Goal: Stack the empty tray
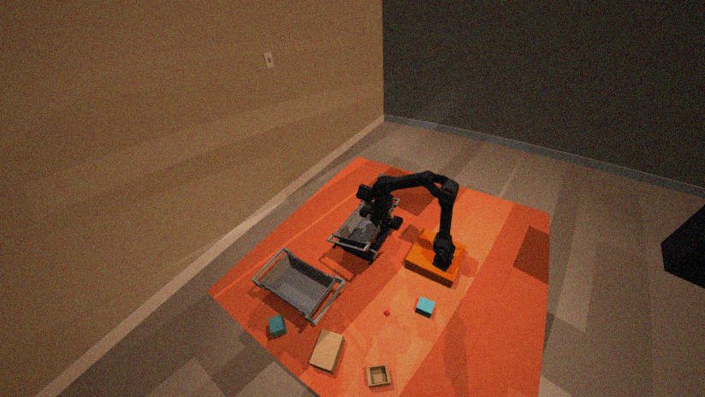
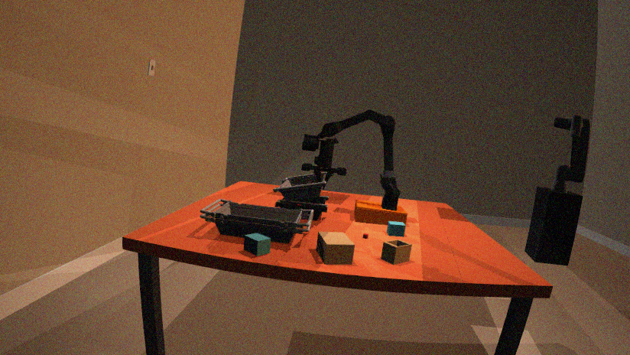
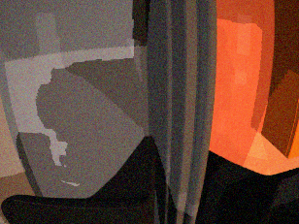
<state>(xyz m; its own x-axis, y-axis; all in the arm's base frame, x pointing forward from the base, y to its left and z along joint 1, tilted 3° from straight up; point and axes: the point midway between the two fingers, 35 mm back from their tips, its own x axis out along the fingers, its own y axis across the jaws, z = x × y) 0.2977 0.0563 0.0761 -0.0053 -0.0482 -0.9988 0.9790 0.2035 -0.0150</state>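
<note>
Right now my gripper tip is 8 cm short of the grey tray, 2 cm to the right of it and 1 cm below it. From my gripper tip the other things lie so: open box (36 cm behind, 44 cm to the left, 10 cm below).
</note>
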